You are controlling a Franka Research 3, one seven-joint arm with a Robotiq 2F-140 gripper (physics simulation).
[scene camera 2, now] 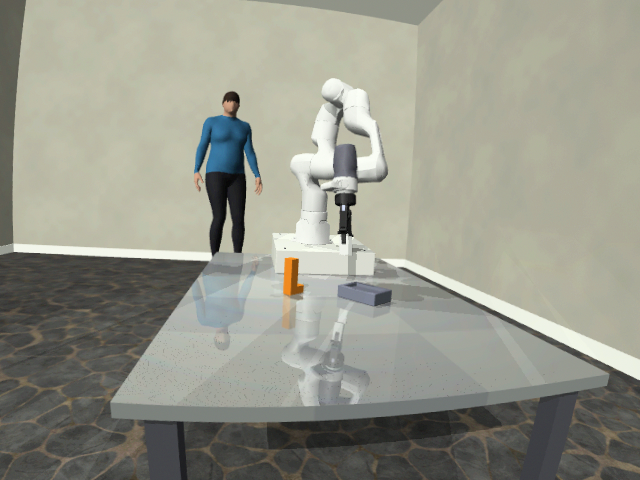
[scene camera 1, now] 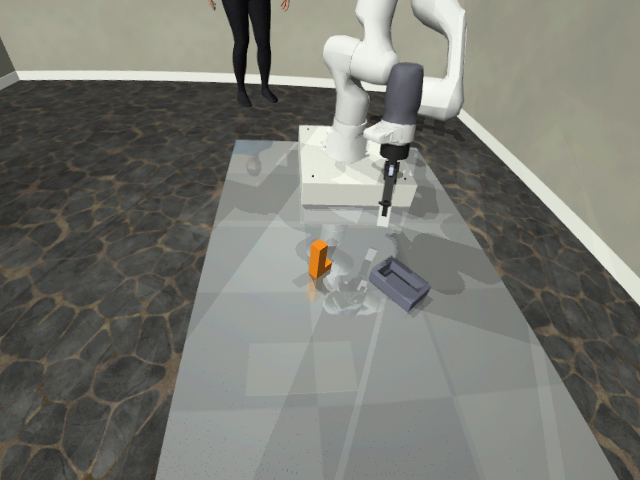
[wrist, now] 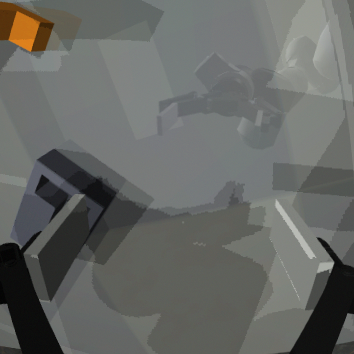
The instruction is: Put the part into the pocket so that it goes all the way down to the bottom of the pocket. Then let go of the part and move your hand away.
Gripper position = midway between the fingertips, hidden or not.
Note:
My gripper [scene camera 1: 384, 214] is open, holding nothing. Further things: a grey pocket block [scene camera 1: 403, 286].
My gripper is seen too in scene camera 2 [scene camera 2: 346, 255] and in the wrist view [wrist: 179, 216]. The grey pocket block also shows in scene camera 2 [scene camera 2: 371, 295] and in the wrist view [wrist: 54, 178].

